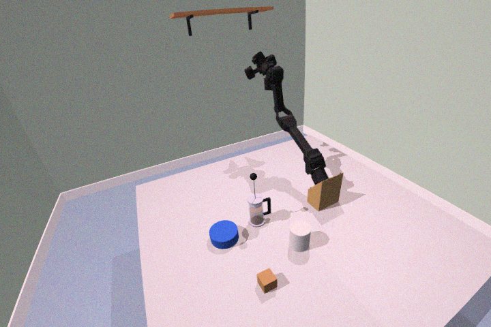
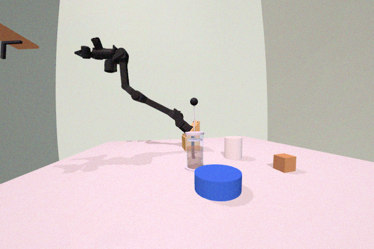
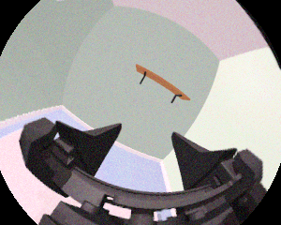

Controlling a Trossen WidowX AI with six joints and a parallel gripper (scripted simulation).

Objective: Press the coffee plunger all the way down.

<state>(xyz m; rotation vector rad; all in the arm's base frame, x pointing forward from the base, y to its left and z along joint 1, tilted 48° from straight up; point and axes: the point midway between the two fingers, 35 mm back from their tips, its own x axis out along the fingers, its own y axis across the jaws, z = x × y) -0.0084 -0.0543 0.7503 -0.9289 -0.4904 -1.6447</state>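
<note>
The coffee press lies 60 cm to the left of my gripper tip, 45 cm below it and 31 cm ahead of it. From my gripper tip the other things lie so: blue cylinder (62 cm to the left, 55 cm below, 49 cm ahead).
</note>
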